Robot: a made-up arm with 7 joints.
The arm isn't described. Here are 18 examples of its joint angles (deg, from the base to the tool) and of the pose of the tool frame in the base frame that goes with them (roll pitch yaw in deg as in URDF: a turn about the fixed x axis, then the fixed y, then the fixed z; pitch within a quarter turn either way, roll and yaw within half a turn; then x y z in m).
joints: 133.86 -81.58 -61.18 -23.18 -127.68 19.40 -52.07
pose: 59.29 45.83 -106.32 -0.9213 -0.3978 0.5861
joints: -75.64 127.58 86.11 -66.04 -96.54 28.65 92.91
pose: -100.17 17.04 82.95 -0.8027 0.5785 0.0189
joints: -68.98 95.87 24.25 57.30 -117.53 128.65 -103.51
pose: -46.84 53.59 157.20 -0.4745 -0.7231 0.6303
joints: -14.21 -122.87 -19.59 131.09 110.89 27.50 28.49
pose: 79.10 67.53 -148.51 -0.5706 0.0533 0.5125
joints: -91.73 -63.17 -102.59 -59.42 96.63 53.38 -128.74
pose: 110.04 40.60 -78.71 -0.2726 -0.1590 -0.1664
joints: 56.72 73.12 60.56 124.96 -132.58 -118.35 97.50
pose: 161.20 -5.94 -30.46 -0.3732 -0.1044 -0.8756
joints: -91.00 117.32 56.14 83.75 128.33 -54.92 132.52
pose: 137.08 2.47 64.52 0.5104 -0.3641 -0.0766
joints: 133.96 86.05 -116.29 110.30 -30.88 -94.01 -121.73
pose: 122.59 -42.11 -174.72 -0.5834 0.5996 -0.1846
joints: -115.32 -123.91 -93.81 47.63 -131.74 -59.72 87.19
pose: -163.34 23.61 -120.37 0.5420 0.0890 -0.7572
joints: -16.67 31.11 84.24 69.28 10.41 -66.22 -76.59
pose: 87.13 -55.51 141.53 0.3299 0.4613 0.0729
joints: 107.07 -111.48 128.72 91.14 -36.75 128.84 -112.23
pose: 157.00 57.82 109.51 0.8281 -0.3555 -0.1545
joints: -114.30 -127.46 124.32 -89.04 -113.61 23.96 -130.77
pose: -23.89 5.84 102.99 -0.0400 -0.4535 1.1717
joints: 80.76 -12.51 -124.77 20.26 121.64 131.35 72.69
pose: 98.55 69.51 163.41 -0.1561 0.5585 -0.1366
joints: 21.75 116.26 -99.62 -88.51 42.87 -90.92 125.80
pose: 132.73 -37.63 4.60 -0.2230 -0.2549 0.0097
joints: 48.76 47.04 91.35 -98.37 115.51 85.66 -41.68
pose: 25.47 31.96 -173.04 -0.1804 0.1623 0.8360
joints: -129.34 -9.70 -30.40 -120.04 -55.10 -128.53 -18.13
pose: 78.76 -34.83 165.81 0.1546 0.7180 -0.2116
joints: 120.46 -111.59 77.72 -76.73 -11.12 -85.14 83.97
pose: 44.62 -34.95 -137.05 0.2250 0.0916 0.3273
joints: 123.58 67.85 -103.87 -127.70 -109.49 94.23 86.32
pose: -94.61 30.92 82.76 -1.0748 0.6104 -0.0846
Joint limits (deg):
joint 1: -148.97..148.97
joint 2: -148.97..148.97
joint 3: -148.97..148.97
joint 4: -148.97..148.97
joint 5: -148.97..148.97
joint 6: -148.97..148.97
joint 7: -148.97..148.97
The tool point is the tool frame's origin. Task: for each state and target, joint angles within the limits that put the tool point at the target. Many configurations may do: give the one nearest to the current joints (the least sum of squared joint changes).
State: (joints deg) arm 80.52 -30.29 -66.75 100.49 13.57 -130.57 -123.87
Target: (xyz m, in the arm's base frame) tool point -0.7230 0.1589 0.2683
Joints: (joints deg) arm 130.70 14.37 -52.31 107.38 -1.78 -120.81 -124.73
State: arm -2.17 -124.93 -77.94 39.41 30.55 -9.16 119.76
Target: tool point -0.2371 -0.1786 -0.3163
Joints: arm 34.44 -117.52 -103.31 47.08 57.96 -9.43 122.38
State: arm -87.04 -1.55 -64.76 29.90 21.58 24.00 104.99
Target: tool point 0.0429 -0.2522 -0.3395
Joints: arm -96.41 30.41 -81.31 46.44 44.36 21.92 112.73
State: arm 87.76 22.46 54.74 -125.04 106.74 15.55 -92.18
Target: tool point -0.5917 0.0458 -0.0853
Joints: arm 121.50 33.45 73.66 -128.64 92.12 11.46 -91.28
